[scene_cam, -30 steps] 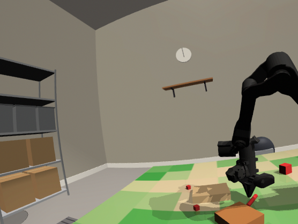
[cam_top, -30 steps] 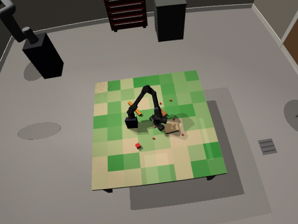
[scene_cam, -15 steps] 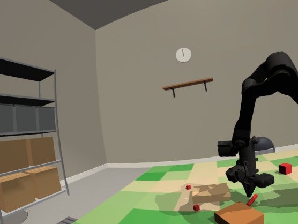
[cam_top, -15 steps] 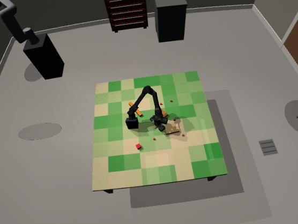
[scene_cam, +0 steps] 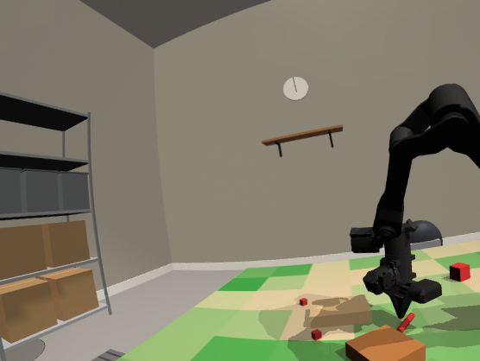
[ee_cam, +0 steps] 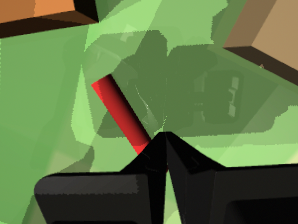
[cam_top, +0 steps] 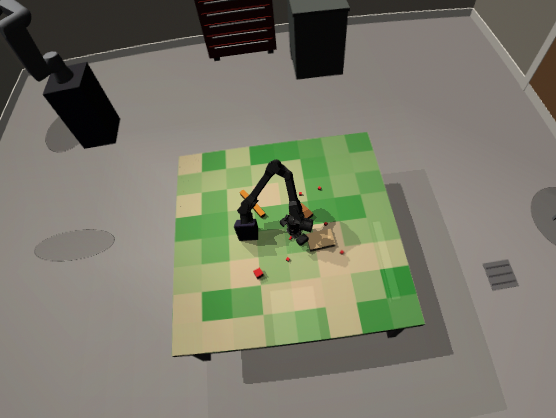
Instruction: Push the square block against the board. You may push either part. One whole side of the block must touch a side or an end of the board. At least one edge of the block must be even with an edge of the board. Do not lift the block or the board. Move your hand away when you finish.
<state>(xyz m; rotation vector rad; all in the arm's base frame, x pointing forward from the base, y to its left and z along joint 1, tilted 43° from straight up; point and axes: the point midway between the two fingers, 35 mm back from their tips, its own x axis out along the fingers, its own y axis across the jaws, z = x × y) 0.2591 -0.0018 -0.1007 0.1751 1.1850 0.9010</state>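
My gripper tip is 10 mm past the thin red stick and 20 mm to the right of it. Also, from my gripper tip: red cube: 220 mm behind, 190 mm to the right, 10 mm above; flat tan slab: 140 mm ahead, 50 mm to the right, 10 mm above; brown square block: 60 mm ahead, 140 mm to the left, 10 mm above.
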